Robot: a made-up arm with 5 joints. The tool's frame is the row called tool. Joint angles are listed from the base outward. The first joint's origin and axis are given. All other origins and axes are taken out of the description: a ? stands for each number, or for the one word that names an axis. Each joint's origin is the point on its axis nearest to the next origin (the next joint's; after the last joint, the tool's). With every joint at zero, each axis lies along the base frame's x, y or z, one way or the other. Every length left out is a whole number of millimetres.
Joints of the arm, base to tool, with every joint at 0 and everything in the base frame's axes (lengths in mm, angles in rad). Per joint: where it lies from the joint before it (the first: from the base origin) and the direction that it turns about. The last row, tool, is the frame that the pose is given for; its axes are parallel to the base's.
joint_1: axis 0 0 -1 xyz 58 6 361
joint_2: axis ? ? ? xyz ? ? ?
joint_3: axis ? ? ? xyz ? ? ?
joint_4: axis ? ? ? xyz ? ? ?
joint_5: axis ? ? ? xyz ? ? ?
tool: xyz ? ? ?
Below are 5 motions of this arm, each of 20 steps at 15 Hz.
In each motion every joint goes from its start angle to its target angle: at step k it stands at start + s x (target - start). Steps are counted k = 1, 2, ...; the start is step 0. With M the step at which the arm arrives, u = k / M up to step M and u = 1 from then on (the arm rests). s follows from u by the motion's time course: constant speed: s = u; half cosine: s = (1 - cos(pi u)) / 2; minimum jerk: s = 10 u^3 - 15 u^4 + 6 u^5.
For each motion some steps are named. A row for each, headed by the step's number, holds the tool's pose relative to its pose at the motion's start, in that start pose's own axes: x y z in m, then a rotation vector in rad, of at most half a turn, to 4 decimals.
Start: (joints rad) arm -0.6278 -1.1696 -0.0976 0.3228 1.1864
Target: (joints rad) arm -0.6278 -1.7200 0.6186 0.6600 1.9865
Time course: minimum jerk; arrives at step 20
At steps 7, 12, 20:
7: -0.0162 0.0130 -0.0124 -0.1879 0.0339 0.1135
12: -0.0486 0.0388 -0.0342 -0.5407 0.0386 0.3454
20: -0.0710 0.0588 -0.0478 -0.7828 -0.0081 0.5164

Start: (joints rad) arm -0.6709 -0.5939 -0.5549 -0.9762 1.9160
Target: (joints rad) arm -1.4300 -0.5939 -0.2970 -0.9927 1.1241
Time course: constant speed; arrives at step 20
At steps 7, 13, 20:
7: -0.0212 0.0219 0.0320 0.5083 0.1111 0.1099
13: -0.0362 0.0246 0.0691 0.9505 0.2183 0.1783
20: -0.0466 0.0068 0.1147 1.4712 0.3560 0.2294

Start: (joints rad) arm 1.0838 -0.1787 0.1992 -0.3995 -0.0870
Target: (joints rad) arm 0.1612 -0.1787 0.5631 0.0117 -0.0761
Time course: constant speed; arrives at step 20
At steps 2, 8, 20:
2: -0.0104 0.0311 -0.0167 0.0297 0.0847 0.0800
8: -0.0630 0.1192 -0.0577 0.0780 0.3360 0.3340
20: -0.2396 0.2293 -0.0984 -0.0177 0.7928 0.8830

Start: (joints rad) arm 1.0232 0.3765 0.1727 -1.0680 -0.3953
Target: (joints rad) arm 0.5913 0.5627 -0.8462 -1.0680 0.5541
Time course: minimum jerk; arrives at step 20
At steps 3, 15, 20:
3: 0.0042 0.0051 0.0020 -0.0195 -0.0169 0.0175
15: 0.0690 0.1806 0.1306 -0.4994 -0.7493 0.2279
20: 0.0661 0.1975 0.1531 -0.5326 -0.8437 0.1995

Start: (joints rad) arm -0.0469 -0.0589 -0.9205 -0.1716 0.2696
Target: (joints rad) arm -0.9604 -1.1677 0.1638 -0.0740 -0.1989
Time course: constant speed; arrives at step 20
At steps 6, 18, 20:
6: -0.0171 0.0403 0.0632 0.3894 -0.0013 0.1169
18: -0.0877 0.0461 0.1715 1.1562 0.0422 0.3752
20: -0.1017 0.0402 0.1835 1.2818 0.0560 0.4221

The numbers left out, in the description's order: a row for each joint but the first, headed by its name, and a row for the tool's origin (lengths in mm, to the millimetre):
joint_2: axis 0 1 0, xyz 5 8 0
joint_3: axis 0 1 0, xyz 36 0 97
joint_4: axis 0 1 0, xyz 216 0 9
joint_5: axis -1 0 0, xyz 111 0 -8
tool: xyz 0 29 -26

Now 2 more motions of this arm.
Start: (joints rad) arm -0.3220 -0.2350 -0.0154 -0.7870 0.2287
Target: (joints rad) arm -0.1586 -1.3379 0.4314 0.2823 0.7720
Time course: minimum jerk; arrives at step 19
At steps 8, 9, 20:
8: -0.0005 -0.0336 0.0469 -0.2398 0.1496 0.0155
9: -0.0051 -0.0418 0.0599 -0.3039 0.1904 0.0235
20: -0.0610 -0.0772 0.1277 -0.6564 0.4224 0.1022

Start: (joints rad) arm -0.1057 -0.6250 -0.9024 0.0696 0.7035
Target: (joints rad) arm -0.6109 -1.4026 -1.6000 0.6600 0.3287
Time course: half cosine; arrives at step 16
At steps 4, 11, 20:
4: -0.0102 -0.0472 0.0548 0.1288 -0.1033 -0.0783
11: -0.1836 -0.2733 0.1614 0.6699 -0.5346 -0.4431
20: -0.2777 -0.3299 0.1453 0.8432 -0.6838 -0.5862

